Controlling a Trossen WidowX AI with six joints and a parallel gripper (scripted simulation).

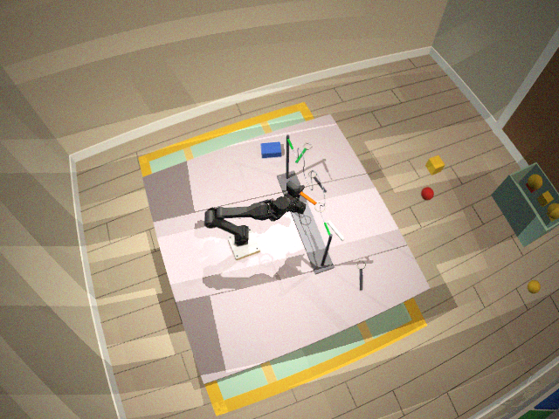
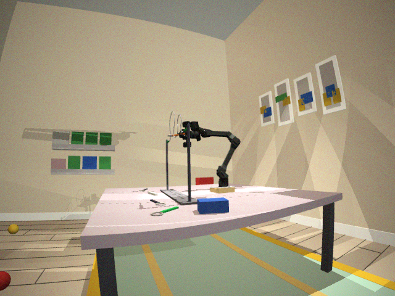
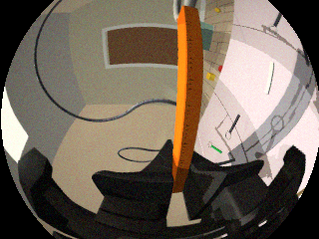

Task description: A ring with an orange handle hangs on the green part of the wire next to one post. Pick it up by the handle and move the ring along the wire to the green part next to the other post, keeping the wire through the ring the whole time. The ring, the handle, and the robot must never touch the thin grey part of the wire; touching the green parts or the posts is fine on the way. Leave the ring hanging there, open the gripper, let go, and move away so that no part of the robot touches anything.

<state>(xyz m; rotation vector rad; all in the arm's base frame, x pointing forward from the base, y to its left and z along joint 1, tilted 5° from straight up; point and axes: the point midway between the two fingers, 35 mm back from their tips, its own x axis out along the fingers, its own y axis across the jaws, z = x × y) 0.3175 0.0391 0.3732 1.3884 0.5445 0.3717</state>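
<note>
My gripper tip is now 90 mm to the left of the orange-handled ring, 10 mm below it and 10 mm short of it. The rest, counted from my gripper tip: white stick 410 mm below, 180 mm ahead, 90 mm to the right; then dark-handled ring 420 mm below, 360 mm to the right, 240 mm ahead; then green-handled ring 470 mm to the left, 420 mm below, 160 mm ahead.
</note>
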